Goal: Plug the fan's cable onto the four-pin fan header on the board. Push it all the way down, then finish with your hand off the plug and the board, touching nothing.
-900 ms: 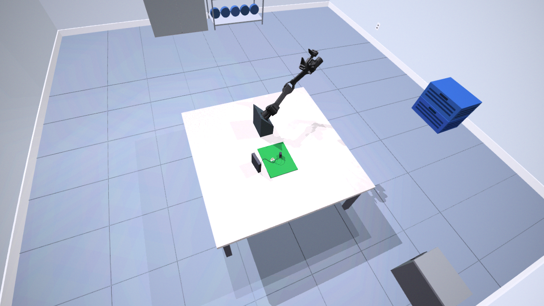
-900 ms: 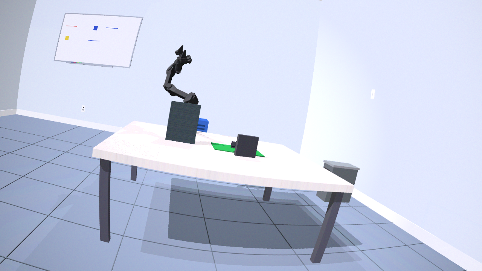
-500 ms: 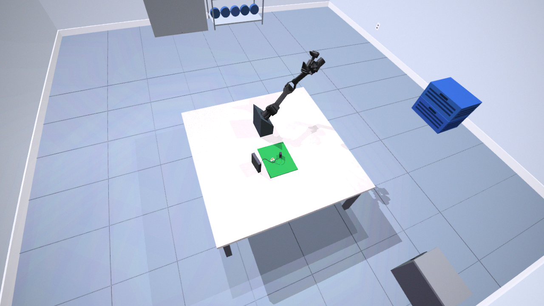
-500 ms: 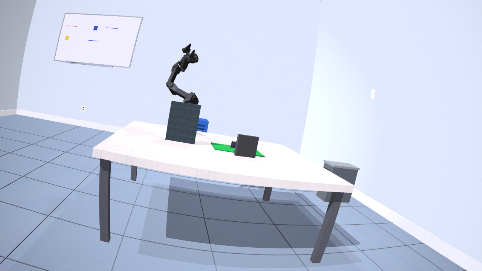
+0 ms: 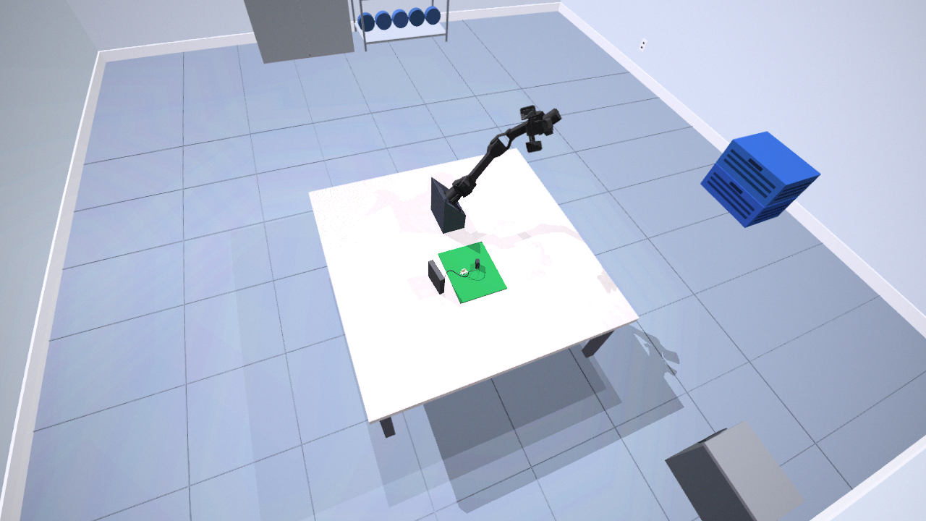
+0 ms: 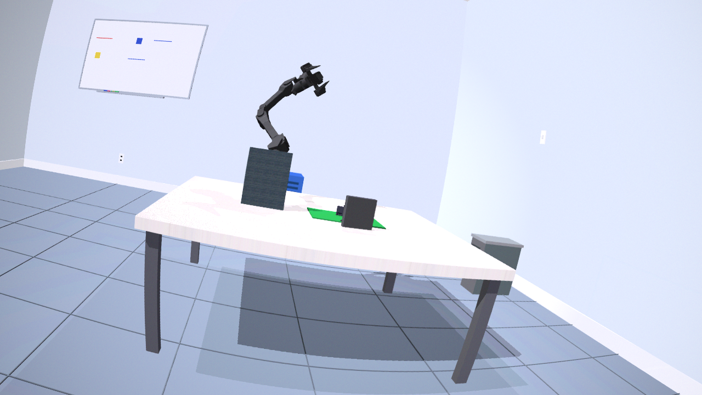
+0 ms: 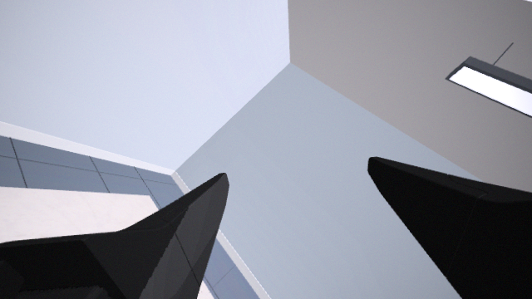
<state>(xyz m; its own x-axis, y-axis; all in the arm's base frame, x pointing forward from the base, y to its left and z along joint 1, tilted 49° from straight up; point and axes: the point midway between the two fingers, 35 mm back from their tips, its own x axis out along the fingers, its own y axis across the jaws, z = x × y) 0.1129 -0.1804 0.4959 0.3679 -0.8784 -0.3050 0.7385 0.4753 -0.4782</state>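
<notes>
Right now the dark fan plug is 62 cm below my gripper tip, 23 cm to the right of it and 13 cm ahead of it. Also, from my gripper tip: dark fan 58 cm below, 45 cm to the right, 13 cm ahead; then green circuit board 65 cm below, 27 cm to the right, 14 cm ahead.
</notes>
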